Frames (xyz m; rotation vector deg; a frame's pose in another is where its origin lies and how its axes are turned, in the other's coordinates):
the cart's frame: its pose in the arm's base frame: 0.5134 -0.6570 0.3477 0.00 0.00 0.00
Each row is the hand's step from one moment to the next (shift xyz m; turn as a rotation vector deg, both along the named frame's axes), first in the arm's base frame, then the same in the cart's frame.
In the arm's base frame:
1: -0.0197 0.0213 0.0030 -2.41 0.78 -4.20
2: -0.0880 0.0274 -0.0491 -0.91 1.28 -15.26
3: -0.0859 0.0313 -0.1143 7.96 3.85 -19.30
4: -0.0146 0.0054 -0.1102 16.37 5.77 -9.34
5: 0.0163 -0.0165 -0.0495 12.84 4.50 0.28
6: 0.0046 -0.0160 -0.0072 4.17 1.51 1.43
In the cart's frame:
1: -0.0197 0.0213 0.0030 -2.41 0.78 -4.20
2: -0.0880 0.0274 -0.0491 -0.91 1.28 -15.26
3: -0.0859 0.0313 -0.1143 7.96 3.85 -19.30
4: -0.0146 0.0054 -0.1102 16.37 5.77 -9.34
5: 0.0163 -0.0165 -0.0495 12.84 4.50 0.28
6: 0.0046 -0.0160 -0.0072 4.17 1.51 1.43

